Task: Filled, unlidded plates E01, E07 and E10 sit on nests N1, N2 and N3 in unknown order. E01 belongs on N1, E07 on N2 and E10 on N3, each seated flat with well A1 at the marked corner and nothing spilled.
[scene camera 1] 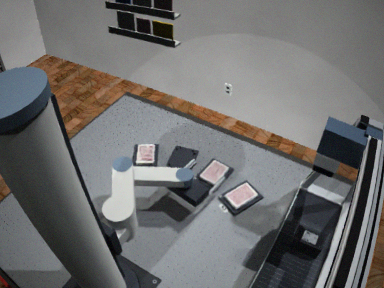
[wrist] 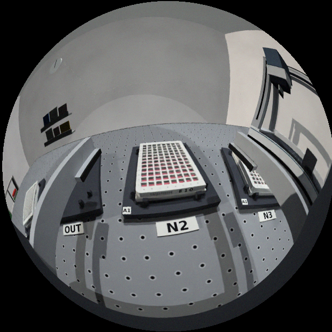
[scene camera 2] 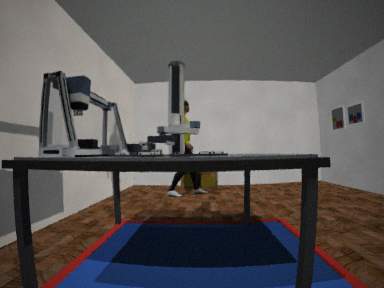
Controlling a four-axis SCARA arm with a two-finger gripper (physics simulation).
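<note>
My gripper is open and empty, its fingers low on either side in front of plate E10. E10, with pink wells, lies on nest N2; its A1 tag is at the near left corner. A second plate lies on nest N3, partly behind the right finger; its label is hidden. A third plate lies at the far left; its label cannot be read. Plate well A1 cannot be made out.
The dark OUT nest holds no plate and stands left of N2, partly behind the left finger in the wrist view. A gantry frame with a blue-grey head stands to the right of N3. A person is behind the table.
</note>
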